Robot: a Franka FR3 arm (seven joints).
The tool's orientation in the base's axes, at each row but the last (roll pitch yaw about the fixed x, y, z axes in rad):
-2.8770, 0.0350, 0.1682
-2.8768, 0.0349, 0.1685
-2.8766, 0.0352, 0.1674
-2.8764, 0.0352, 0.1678
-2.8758, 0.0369, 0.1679
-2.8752, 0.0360, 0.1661
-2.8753, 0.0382, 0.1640
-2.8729, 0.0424, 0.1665
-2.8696, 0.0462, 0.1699
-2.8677, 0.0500, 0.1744
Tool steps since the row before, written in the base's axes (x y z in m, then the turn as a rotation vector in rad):
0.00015, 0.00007, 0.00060, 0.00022, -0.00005, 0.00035
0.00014, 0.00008, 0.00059, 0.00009, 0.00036, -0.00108
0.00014, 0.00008, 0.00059, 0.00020, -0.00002, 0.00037
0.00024, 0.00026, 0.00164, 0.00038, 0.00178, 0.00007
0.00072, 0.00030, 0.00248, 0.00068, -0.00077, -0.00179
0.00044, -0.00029, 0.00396, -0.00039, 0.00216, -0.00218
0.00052, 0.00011, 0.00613, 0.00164, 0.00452, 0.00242
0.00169, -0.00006, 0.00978, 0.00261, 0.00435, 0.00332
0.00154, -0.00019, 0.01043, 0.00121, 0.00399, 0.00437
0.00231, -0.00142, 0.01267, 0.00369, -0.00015, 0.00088
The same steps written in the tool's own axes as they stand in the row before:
0.00014, -0.00020, -0.00057, 0.00020, -0.00001, -0.00037
0.00013, -0.00021, -0.00056, 0.00019, -0.00005, 0.00113
0.00013, -0.00021, -0.00056, 0.00018, -0.00005, -0.00038
0.00022, -0.00064, -0.00153, 0.00067, -0.00166, 0.00035
0.00067, -0.00083, -0.00237, 0.00061, 0.00131, 0.00148
0.00024, -0.00070, -0.00393, 0.00005, -0.00154, 0.00268
0.00030, -0.00164, -0.00592, 0.00226, -0.00470, -0.00132
0.00124, -0.00229, -0.00958, 0.00315, -0.00464, -0.00231
0.00100, -0.00239, -0.01022, 0.00166, -0.00479, -0.00329
0.00139, -0.00172, -0.01277, 0.00356, 0.00047, -0.00123

